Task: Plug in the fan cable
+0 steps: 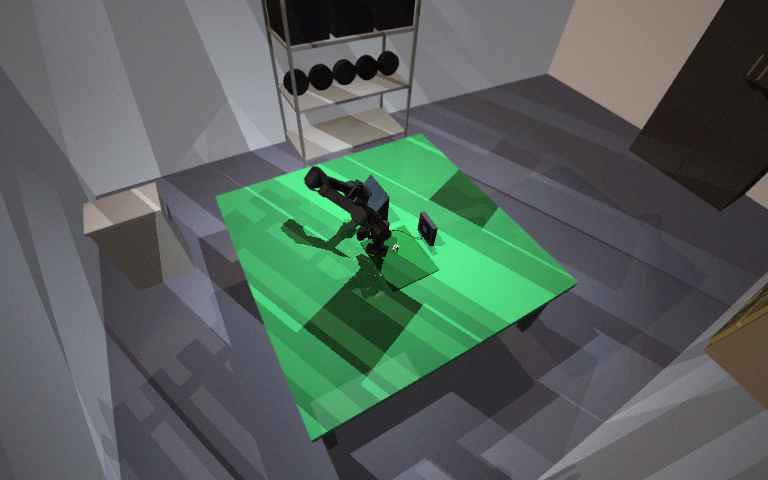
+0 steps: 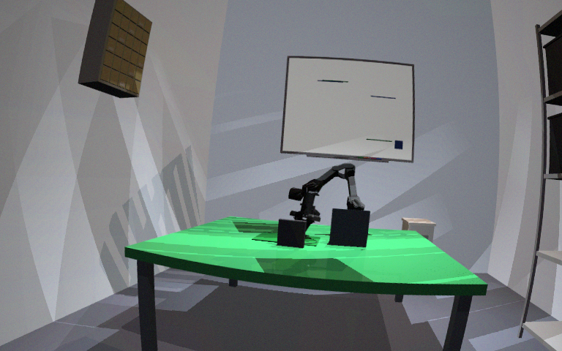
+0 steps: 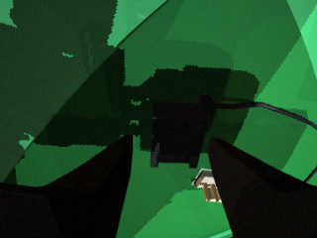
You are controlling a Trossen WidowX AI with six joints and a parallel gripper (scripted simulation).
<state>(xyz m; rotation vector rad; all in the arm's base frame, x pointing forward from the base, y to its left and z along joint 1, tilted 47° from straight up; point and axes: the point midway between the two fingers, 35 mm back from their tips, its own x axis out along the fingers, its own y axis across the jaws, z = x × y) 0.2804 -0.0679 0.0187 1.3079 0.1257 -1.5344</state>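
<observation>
The fan plug lies 2 cm below my gripper tip and 1 cm to the left of it. The rest, counted from my gripper tip: dark green board (7 cm to the left, 5 cm ahead, 4 cm below); then black fan (24 cm to the left, 3 cm above).
</observation>
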